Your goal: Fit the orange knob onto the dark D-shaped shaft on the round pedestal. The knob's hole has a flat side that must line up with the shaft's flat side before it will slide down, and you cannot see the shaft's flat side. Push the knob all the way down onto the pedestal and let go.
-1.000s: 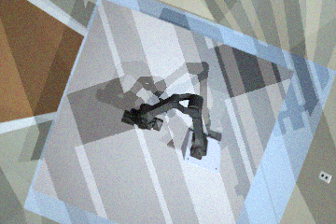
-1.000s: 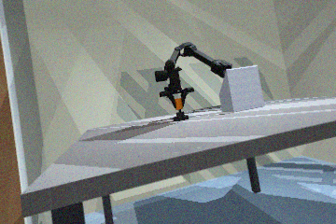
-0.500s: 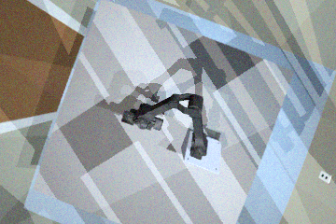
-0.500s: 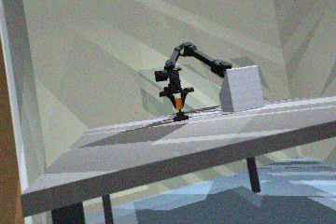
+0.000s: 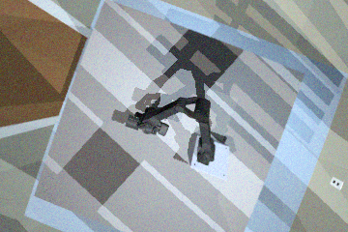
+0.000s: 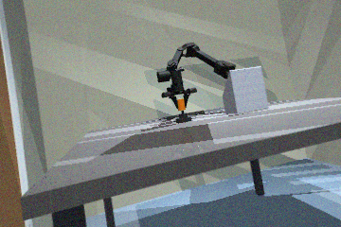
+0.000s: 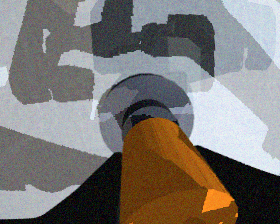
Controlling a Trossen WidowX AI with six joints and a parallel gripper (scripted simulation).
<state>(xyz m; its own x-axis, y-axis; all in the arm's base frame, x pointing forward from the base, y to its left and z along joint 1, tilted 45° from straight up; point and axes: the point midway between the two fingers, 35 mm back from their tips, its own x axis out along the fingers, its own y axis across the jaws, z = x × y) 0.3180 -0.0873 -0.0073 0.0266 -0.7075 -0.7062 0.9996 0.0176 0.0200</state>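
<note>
The dark round pedestal lies 40 mm below my gripper tip. Also, from my gripper tip: orange knob (20 mm above).
</note>
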